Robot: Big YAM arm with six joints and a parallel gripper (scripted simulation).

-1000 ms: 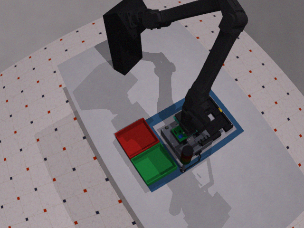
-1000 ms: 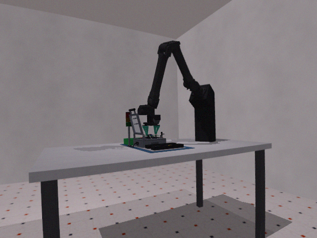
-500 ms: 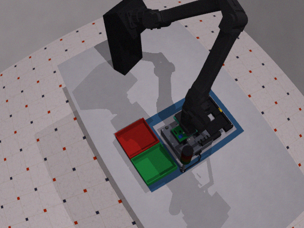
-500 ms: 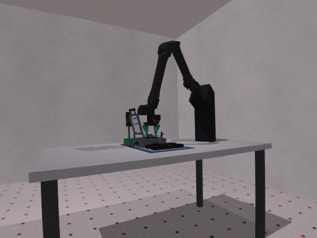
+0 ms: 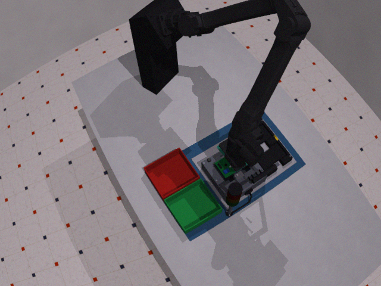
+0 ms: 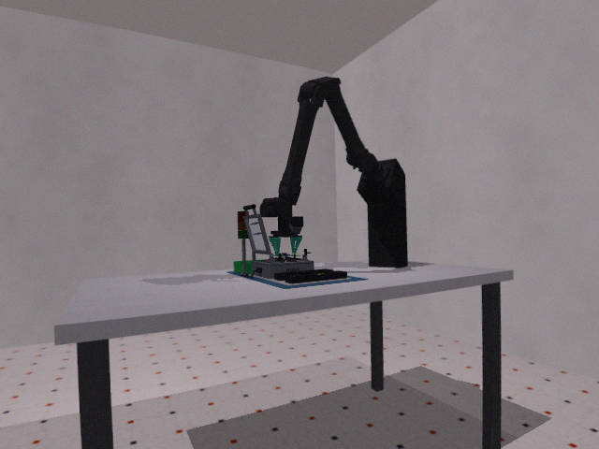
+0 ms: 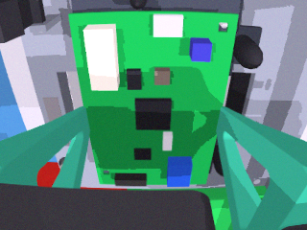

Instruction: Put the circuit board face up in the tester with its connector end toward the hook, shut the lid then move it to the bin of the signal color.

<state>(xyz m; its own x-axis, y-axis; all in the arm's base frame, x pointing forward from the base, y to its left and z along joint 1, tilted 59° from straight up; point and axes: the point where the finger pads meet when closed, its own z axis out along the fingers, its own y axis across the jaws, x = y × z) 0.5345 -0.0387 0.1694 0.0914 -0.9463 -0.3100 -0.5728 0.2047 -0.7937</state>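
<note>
Now: the green circuit board right at my hand. The rest, counted from my hand: latch hook (70 mm behind, 50 mm to the left); tester lid (120 mm ahead, 20 mm to the left, 100 mm above); tester plate (10 mm ahead, 10 mm to the left, 10 mm below).
</note>
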